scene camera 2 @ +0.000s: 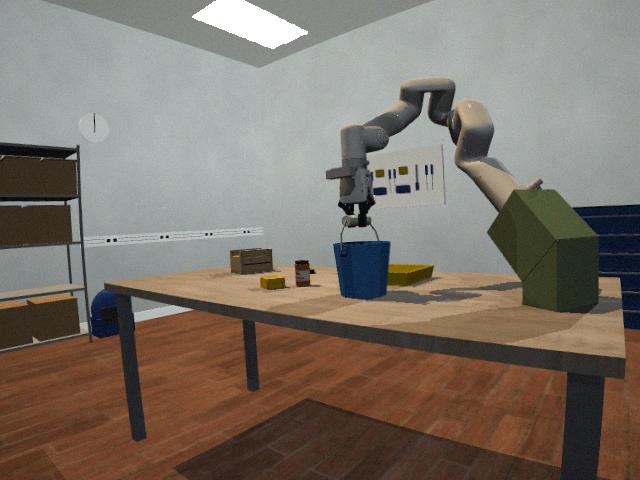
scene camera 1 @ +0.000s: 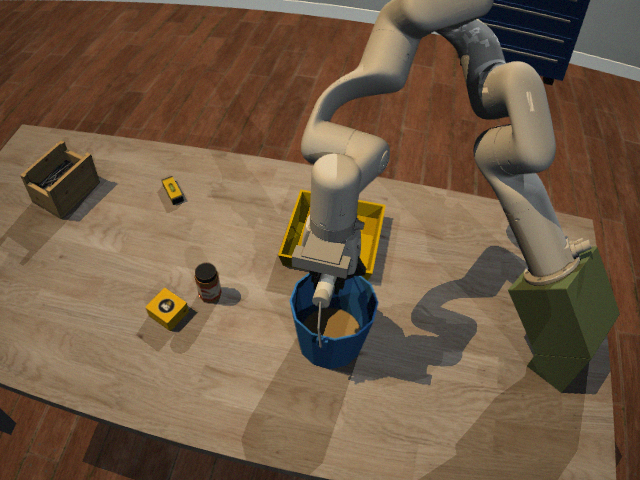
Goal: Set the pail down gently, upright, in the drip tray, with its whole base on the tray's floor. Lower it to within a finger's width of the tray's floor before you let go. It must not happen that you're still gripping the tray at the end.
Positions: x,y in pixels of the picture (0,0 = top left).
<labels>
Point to a yellow drip tray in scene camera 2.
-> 399,274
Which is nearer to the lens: the yellow drip tray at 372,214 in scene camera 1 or the blue pail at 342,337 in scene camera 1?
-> The blue pail.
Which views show my gripper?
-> Scene camera 2 and scene camera 1: all of them.
</labels>
